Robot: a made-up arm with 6 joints. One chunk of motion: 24 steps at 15 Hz.
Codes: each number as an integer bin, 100 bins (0 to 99) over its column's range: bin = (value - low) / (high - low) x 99, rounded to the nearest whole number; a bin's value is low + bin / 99 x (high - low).
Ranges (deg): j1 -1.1..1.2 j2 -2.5..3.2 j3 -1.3..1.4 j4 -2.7..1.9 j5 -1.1..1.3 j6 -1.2..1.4
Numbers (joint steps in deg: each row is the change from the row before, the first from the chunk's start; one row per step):
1: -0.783 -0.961 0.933 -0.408 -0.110 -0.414
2: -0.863 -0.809 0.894 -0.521 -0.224 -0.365
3: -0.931 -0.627 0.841 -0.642 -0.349 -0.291
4: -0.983 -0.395 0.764 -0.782 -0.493 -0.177
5: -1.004 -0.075 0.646 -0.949 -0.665 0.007
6: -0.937 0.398 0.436 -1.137 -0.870 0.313
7: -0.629 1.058 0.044 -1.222 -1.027 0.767
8: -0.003 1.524 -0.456 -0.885 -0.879 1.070
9: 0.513 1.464 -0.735 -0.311 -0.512 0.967
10: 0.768 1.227 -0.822 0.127 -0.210 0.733
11: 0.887 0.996 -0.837 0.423 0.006 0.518
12: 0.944 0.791 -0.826 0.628 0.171 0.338
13: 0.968 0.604 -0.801 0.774 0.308 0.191
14: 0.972 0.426 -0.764 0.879 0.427 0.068
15: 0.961 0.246 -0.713 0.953 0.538 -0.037
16: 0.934 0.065 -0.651 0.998 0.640 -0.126
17: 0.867 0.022 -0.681 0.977 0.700 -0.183
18: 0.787 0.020 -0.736 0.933 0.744 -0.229
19: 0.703 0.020 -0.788 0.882 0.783 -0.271
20: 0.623 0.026 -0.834 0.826 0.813 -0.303
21: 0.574 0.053 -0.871 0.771 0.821 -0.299
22: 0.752 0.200 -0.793 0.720 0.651 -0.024
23: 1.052 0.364 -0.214 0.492 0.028 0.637
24: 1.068 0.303 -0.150 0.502 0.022 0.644
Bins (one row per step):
1: 14 27 82 49 41 30
2: 10 29 80 47 36 32
3: 7 33 79 44 31 35
4: 5 37 76 41 25 39
5: 4 42 71 38 18 46
6: 7 50 64 34 9 58
7: 20 62 49 32 3 75
8: 47 70 31 39 9 86
9: 69 69 21 51 24 83
10: 80 65 18 61 37 74
11: 86 61 17 67 46 65
12: 88 57 17 72 52 59
13: 89 54 18 75 58 53
14: 89 51 20 77 63 48
15: 89 48 22 79 68 44
16: 88 45 24 80 72 41
17: 85 44 23 79 74 39
18: 81 44 21 78 76 37
19: 78 44 19 77 78 35
20: 74 44 17 76 79 34
21: 72 44 16 75 79 34
22: 80 47 19 74 72 45
23: 93 50 40 69 47 70
24: 93 49 42 69 46 70

